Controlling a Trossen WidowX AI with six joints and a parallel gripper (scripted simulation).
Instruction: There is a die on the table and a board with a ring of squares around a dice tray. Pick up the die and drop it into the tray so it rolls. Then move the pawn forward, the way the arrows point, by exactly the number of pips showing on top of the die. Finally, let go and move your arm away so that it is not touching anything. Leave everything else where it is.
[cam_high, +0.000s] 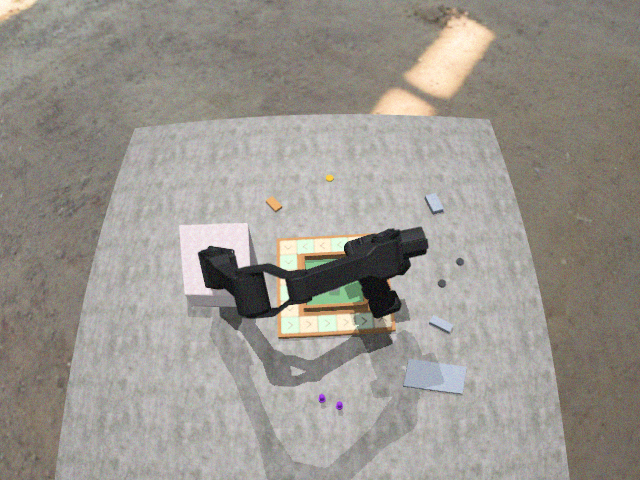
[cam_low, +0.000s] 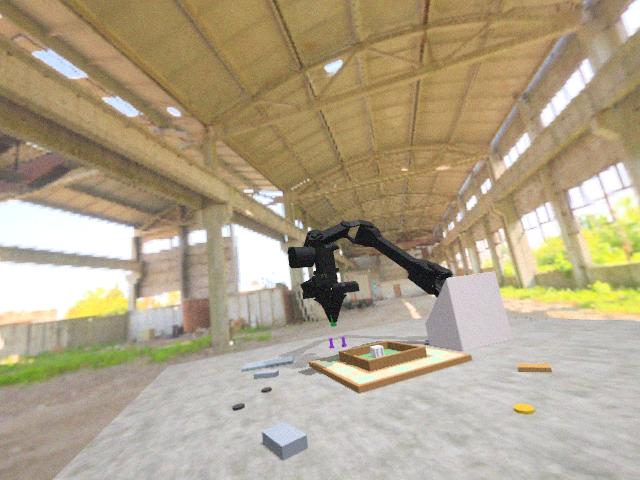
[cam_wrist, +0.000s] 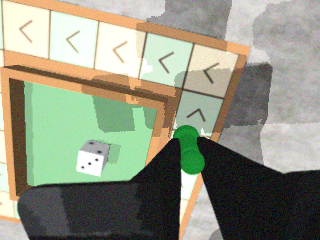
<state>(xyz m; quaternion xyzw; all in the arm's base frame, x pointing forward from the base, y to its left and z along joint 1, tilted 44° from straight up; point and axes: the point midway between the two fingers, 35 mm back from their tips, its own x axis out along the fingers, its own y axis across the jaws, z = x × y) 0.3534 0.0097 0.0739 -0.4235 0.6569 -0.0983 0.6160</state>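
Right now the white die is 90 mm behind my gripper tip, 80 mm below it and 60 mm to the left of it. Also, from my gripper tip: green pawn: 10 mm above; then green dice tray: 100 mm below, 90 mm behind, 70 mm to the left; then orange tile: 310 mm to the left, 280 mm behind, 100 mm below.
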